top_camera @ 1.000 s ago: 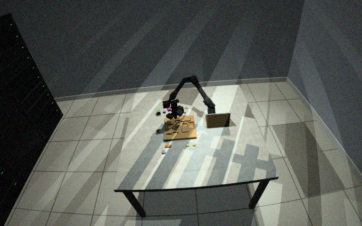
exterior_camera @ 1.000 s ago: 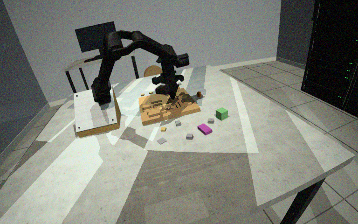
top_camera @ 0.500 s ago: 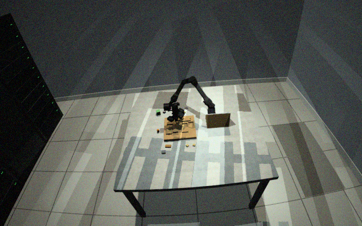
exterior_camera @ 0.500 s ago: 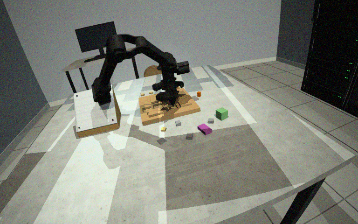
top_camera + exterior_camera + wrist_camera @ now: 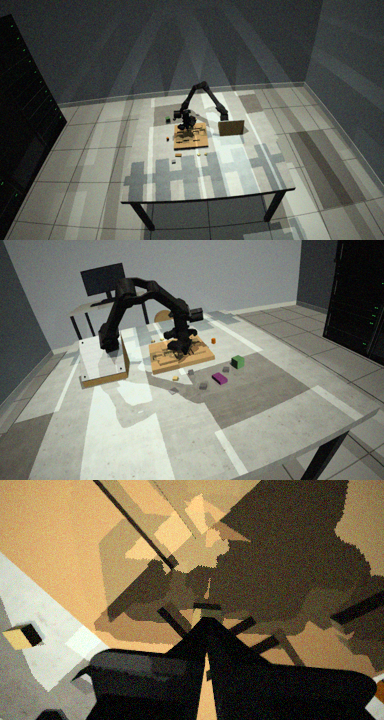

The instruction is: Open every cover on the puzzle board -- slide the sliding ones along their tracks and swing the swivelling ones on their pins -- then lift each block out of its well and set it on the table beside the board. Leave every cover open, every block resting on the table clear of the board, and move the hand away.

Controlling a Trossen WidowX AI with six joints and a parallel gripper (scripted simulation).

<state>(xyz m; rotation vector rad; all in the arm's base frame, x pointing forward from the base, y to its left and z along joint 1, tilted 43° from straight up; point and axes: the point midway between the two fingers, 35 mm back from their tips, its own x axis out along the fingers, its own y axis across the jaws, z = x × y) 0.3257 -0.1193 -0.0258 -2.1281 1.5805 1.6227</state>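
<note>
The tan puzzle board lies 60 mm to the left of my gripper tip and 20 mm behind it. Round my gripper tip: magenta block: 230 mm to the right, 70 mm ahead, 10 mm below; then green cube: 180 mm to the right, 180 mm ahead; then orange cylinder: 190 mm ahead, 80 mm to the left, 10 mm below.
</note>
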